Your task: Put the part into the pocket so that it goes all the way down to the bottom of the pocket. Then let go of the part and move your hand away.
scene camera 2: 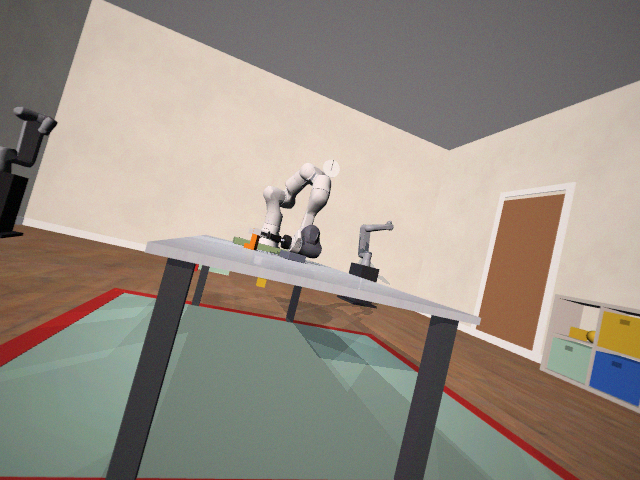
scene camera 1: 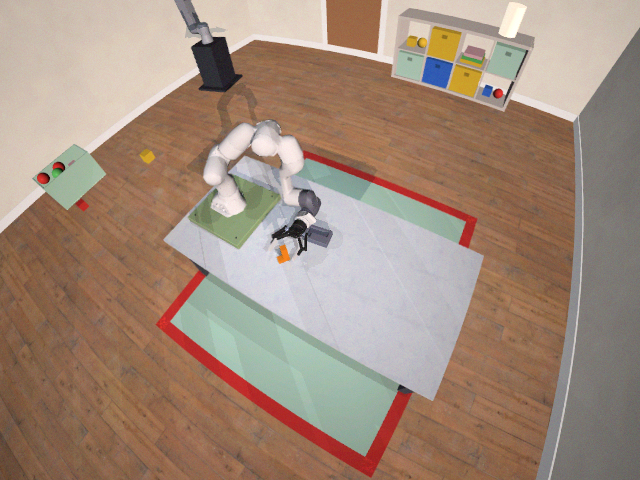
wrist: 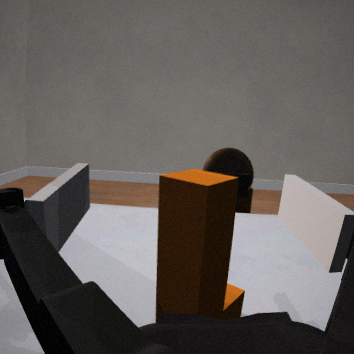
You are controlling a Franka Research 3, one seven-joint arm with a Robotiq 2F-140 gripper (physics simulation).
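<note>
The orange L-shaped part (scene camera 1: 283, 254) (scene camera 2: 253, 241) (wrist: 182, 240) stands on the table with its long leg upright and its short foot low at one side. My gripper (scene camera 1: 284, 248) (wrist: 187, 190) is open and low over the table, pointing sideways. Its pads stand to the left and right of the upright leg in the wrist view, with a gap on each side. The pocket is in the dark grey block (scene camera 1: 321, 236) (scene camera 2: 293, 256), beside the gripper and partly hidden by it in scene camera 1. The pocket's inside cannot be made out.
The green base plate (scene camera 1: 209, 224) carries the arm at one end of the pale table (scene camera 1: 392, 304) (scene camera 2: 227, 258). The dark grey block lies close beside the hand. A dark round object (wrist: 229, 167) shows behind the part in the wrist view.
</note>
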